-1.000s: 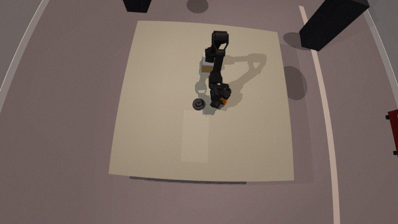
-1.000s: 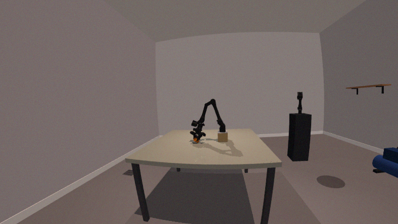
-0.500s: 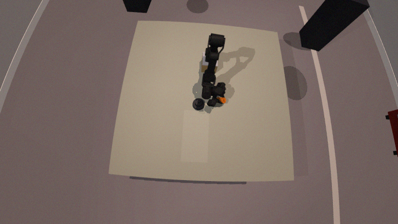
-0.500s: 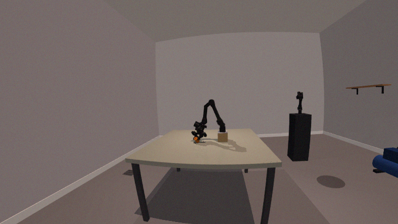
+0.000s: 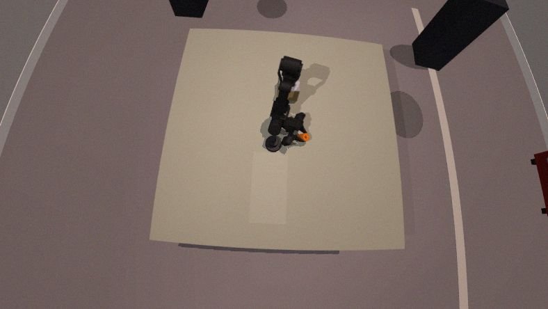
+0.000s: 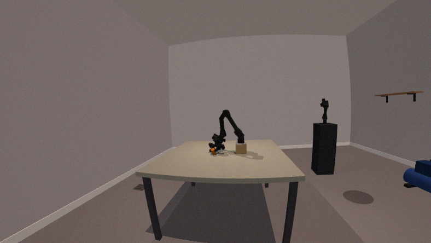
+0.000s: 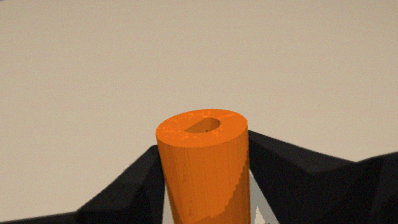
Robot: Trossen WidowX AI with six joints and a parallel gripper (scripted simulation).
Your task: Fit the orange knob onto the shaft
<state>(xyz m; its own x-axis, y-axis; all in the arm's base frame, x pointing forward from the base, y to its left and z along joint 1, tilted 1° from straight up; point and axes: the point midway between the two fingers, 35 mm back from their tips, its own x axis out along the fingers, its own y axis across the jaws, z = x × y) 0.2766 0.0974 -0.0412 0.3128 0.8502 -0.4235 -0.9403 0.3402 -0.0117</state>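
The orange knob is 1 cm to the right of my gripper tip and 1 cm below it. Round my gripper tip: round pedestal: 4 cm ahead, 16 cm to the right, 1 cm below.
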